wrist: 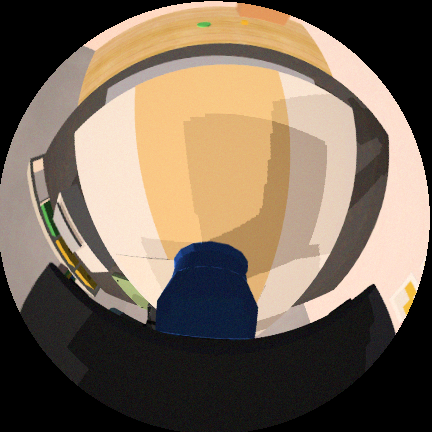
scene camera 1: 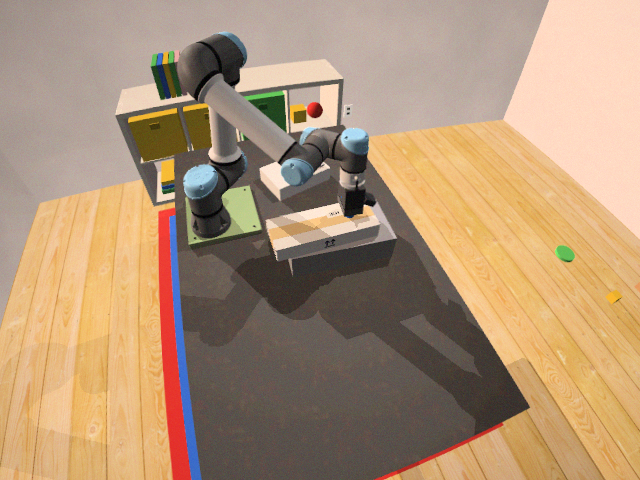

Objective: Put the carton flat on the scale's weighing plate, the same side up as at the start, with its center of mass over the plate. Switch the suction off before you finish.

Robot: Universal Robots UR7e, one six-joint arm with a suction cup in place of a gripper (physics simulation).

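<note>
The carton is long, white and flat, with a tan tape strip along its top and two up arrows on its front side. It lies level on a grey block, its left end overhanging. The suction gripper points down, its blue cup pressed on the carton's taped top, toward the right end in the scene view. The cup looks squashed against the carton, so it is shut on it. The white scale stands behind the carton, partly hidden by the arm in the scene view.
The arm's green base plate lies left of the carton. A shelf unit with coloured boxes stands at the back. The dark table top extends in front of the grey block. A green disc lies on the floor at right.
</note>
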